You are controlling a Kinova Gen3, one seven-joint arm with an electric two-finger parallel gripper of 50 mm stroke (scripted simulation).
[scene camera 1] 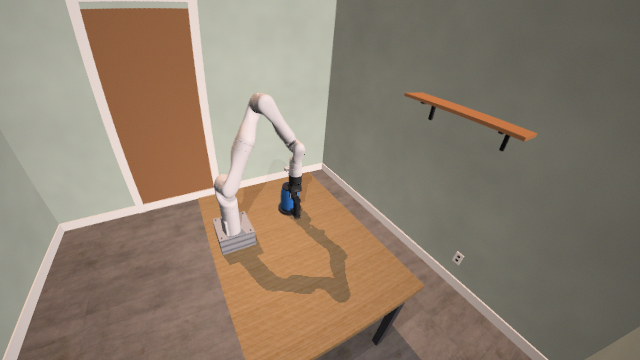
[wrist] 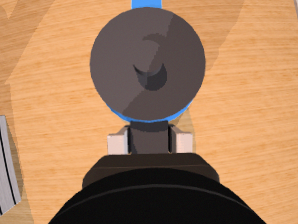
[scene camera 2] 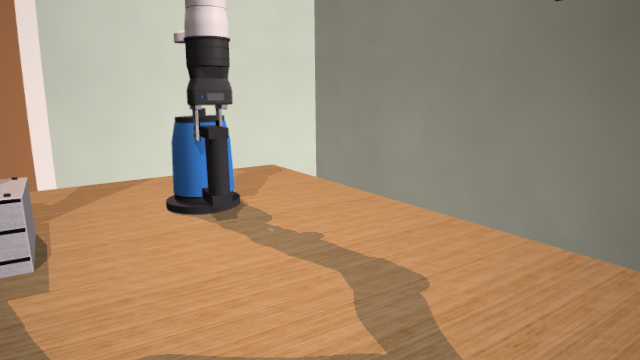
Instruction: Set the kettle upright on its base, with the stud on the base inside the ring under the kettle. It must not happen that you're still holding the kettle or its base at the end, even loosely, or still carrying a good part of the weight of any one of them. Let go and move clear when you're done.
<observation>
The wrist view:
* my gripper: 149,134
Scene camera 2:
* my gripper: 208,139
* blue kettle: 202,170
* round black base: 172,205
</observation>
